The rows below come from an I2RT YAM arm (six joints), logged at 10 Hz.
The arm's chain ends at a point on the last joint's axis. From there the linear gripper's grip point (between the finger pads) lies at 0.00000 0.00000 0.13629 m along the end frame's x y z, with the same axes.
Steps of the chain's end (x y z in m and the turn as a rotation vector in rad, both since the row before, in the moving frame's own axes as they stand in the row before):
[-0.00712, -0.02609, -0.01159, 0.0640, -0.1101, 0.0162]
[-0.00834, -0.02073, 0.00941, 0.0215, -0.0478, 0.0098]
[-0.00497, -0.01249, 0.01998, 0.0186, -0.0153, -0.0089]
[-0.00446, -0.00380, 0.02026, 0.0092, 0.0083, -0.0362]
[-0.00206, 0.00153, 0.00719, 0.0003, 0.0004, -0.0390]
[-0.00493, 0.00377, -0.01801, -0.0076, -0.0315, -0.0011]
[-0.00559, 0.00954, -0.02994, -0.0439, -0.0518, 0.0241]
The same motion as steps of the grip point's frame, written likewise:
[-0.02201, -0.03491, -0.01269, 0.0640, -0.1101, 0.0162]
[-0.01484, -0.02369, 0.00922, 0.0215, -0.0478, 0.0098]
[-0.00707, -0.01502, 0.01994, 0.0186, -0.0153, -0.0089]
[-0.00335, -0.00507, 0.02025, 0.0092, 0.0083, -0.0362]
[-0.00201, 0.00149, 0.00719, 0.0003, 0.0004, -0.0390]
[-0.00922, 0.00481, -0.01808, -0.0076, -0.0315, -0.0011]
[-0.01272, 0.01543, -0.03025, -0.0439, -0.0518, 0.0241]

